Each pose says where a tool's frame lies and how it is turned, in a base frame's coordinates. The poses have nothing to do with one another.
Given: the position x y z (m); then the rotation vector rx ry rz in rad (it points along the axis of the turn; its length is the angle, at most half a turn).
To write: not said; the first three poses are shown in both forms.
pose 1, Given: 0.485, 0.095, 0.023, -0.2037, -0.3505, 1.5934
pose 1, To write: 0.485, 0.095, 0.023, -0.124, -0.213, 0.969, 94.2
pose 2, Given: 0.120, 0.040, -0.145, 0.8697, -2.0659, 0.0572
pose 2, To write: 0.120, 0.040, -0.145, 0.388, -0.921, 0.026, 128.5
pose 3, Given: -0.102, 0.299, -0.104, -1.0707, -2.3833, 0.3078
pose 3, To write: -0.102, 0.299, -0.104, -0.407, -0.906, 0.117, 150.7
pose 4, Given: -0.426, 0.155, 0.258, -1.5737, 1.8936, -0.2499
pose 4, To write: -0.426, 0.155, 0.258, -0.636, 0.765, -0.101, 141.8
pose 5, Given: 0.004, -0.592, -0.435, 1.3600, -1.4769, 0.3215
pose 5, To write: 0.004, -0.592, -0.435, 0.669, -0.726, 0.158, 116.5
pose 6, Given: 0.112, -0.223, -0.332, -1.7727, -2.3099, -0.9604
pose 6, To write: 0.112, -0.223, -0.332, -0.578, -0.753, -0.313, 175.7
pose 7, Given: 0.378, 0.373, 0.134, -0.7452, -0.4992, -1.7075
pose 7, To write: 0.378, 0.373, 0.134, -0.386, -0.259, -0.885, 110.5
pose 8, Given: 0.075, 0.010, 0.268, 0.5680, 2.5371, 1.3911
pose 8, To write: 0.075, 0.010, 0.268, 0.193, 0.860, 0.472, 168.9
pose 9, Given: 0.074, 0.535, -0.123, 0.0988, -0.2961, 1.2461
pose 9, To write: 0.074, 0.535, -0.123, 0.077, -0.230, 0.970, 73.6
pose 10, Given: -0.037, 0.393, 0.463, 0.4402, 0.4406, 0.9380
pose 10, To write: -0.037, 0.393, 0.463, 0.391, 0.391, 0.833, 64.5
